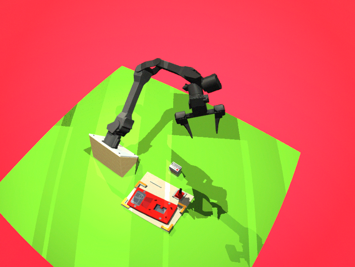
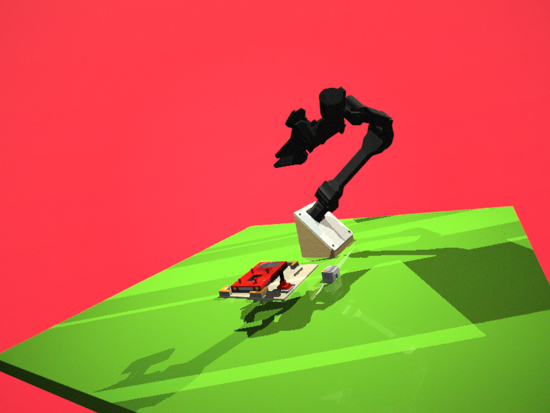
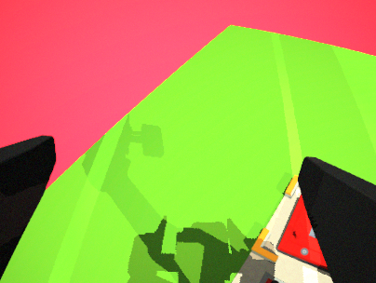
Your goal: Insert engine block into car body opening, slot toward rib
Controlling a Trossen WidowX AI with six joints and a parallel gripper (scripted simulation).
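Now: gripper tip 360 mm above the engine block, 110 mm past it and 50 mm to the right of it.
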